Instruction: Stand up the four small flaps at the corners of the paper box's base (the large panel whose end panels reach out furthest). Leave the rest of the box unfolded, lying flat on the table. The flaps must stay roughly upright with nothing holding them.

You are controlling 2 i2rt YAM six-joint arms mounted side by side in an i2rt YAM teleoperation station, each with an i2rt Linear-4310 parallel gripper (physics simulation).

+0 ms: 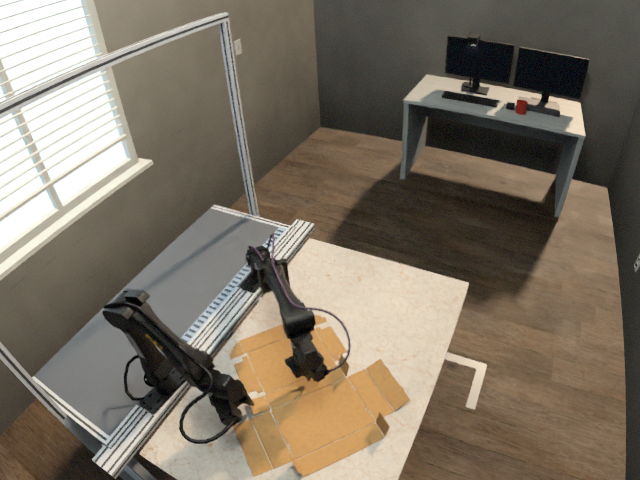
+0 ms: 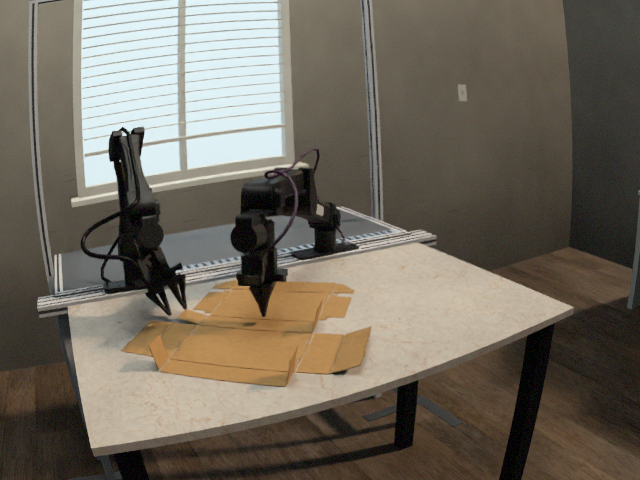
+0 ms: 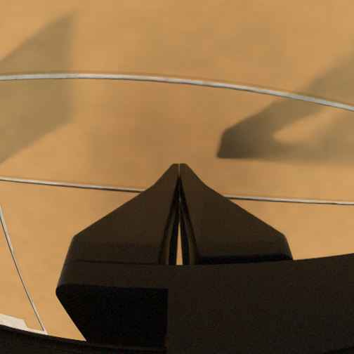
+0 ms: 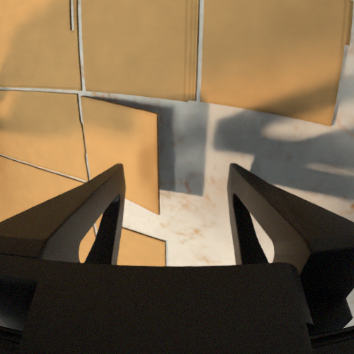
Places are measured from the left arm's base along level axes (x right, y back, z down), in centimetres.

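Where they show: left gripper, fingertip midpoint: (image 1: 308,379) (image 2: 264,316); right gripper, fingertip midpoint: (image 1: 247,408) (image 2: 177,312); left arm's base, origin of the base link: (image 2: 325,252); right arm's base, origin of the base link: (image 1: 167,388).
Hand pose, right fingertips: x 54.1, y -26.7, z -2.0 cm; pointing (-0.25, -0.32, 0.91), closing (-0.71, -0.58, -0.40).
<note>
Things, the pixels of their top centre, and the offset from my right fingertips. "spot": a spot on its surface instead. Level surfaces: height alone.
- front end panel's left flap, surface spot: (image 2: 158,351) spot: dx +10.8, dy -22.1, dz -1.6 cm
- right flap, surface spot: (image 2: 292,364) (image 1: 382,423) spot: dx -10.1, dy -39.3, dz -1.8 cm
- lid part, surface spot: (image 2: 279,304) spot: dx -24.3, dy -4.3, dz +1.4 cm
- marble-patterned table, its level: dz +1.6 cm
The orange-brown box lies unfolded, its base panel (image 1: 320,418) (image 2: 237,348) in the middle. The front end panel's left flap (image 2: 158,351) and right flap (image 1: 382,423) (image 2: 292,364) stand up. At the back end panel, the right flap (image 1: 343,364) (image 2: 316,315) stands up; the left flap (image 2: 191,316) (image 4: 135,150) tilts partly up, its shadow beside it. My right gripper (image 2: 177,311) (image 4: 176,174) is open above this tilted flap's outer edge, holding nothing. My left gripper (image 2: 263,315) (image 3: 178,175) is shut and empty above the back end panel.
Side panels (image 1: 258,439) (image 2: 320,353) reach out at both sides of the base. The lid part (image 1: 279,366) (image 2: 279,304) lies behind, toward the arm rail (image 1: 227,320). The marble-patterned table (image 1: 382,299) (image 2: 439,310) surrounds the box. A desk (image 1: 501,113) stands far off.
</note>
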